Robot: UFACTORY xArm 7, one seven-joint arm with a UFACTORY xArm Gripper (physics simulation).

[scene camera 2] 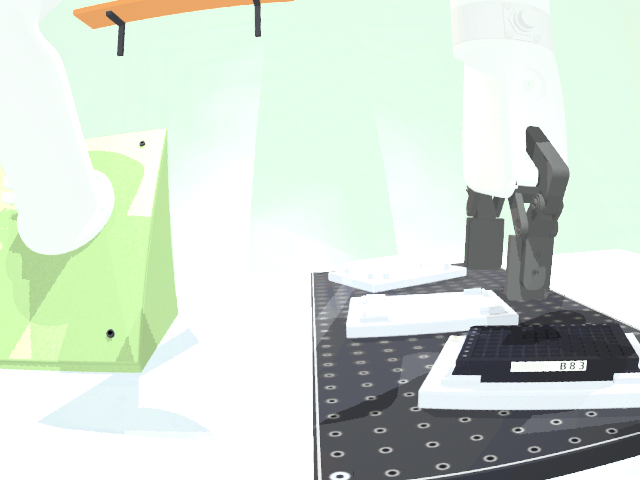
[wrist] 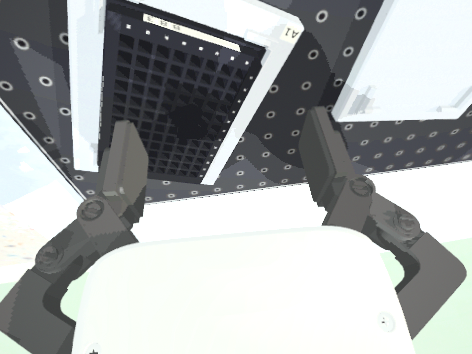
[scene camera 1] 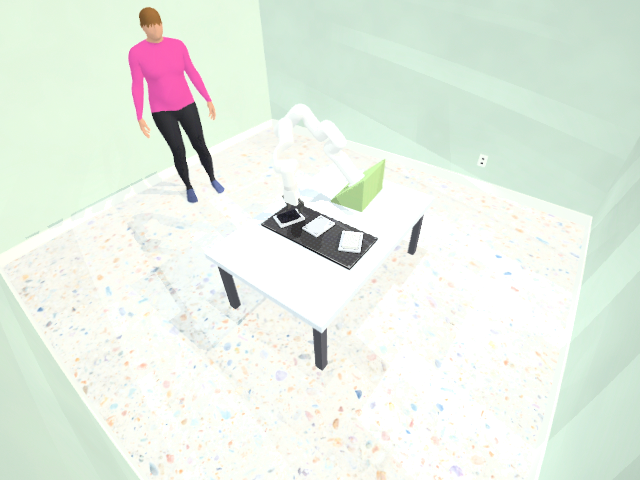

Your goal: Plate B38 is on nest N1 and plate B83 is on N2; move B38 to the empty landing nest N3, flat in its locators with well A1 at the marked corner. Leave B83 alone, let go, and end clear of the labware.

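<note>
A black plate labelled B83 point(scene camera 1: 287, 215) point(scene camera 2: 547, 343) point(wrist: 150, 95) sits flat on a white nest point(scene camera 1: 291, 224) point(scene camera 2: 516, 395) point(wrist: 87, 100), whose A1 corner mark shows in the wrist view. A middle white nest point(scene camera 1: 318, 225) point(scene camera 2: 429, 311) point(wrist: 420, 60) shows no dark plate. A third white nest point(scene camera 1: 351, 241) point(scene camera 2: 398, 274) stands at the board's far end from B83; whether a pale plate sits on it is unclear. No B38 label is readable. My gripper point(scene camera 1: 293, 206) point(scene camera 2: 506, 283) point(wrist: 222, 132) is open and empty, pointing down low beside B83; in the wrist view its left finger overlaps B83's image.
The nests stand on a black perforated board point(scene camera 1: 330, 246) point(scene camera 2: 356, 413) point(wrist: 295, 135) on a white table point(scene camera 1: 289, 273). A green wedge mount point(scene camera 1: 373, 188) point(scene camera 2: 157, 258) holds the arm base beside the board. A person in pink point(scene camera 1: 170, 72) stands behind the table. An orange shelf point(scene camera 2: 180, 11) is on the wall.
</note>
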